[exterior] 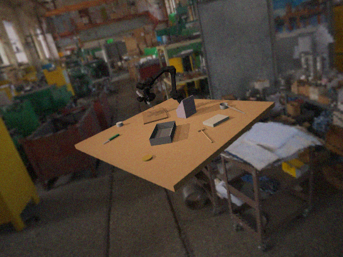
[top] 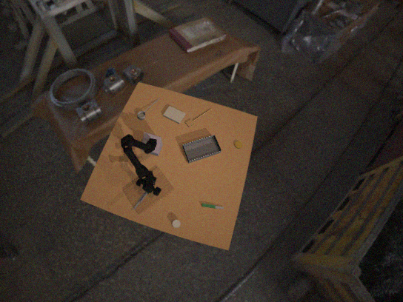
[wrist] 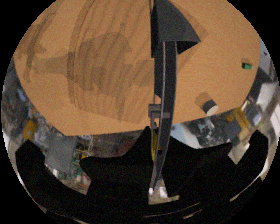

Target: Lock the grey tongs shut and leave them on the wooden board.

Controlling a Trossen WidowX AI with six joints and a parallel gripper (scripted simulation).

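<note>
Right now the wooden board is 30 mm behind my gripper tip, 40 mm to the left of it and 130 mm below it. The rest, counted from my gripper tip: roasting tin: 330 mm ahead, 510 mm to the left, 110 mm below; then yellow disc: 650 mm ahead, 640 mm to the left, 130 mm below; then white cap: 260 mm ahead, 170 mm to the right, 120 mm below.
</note>
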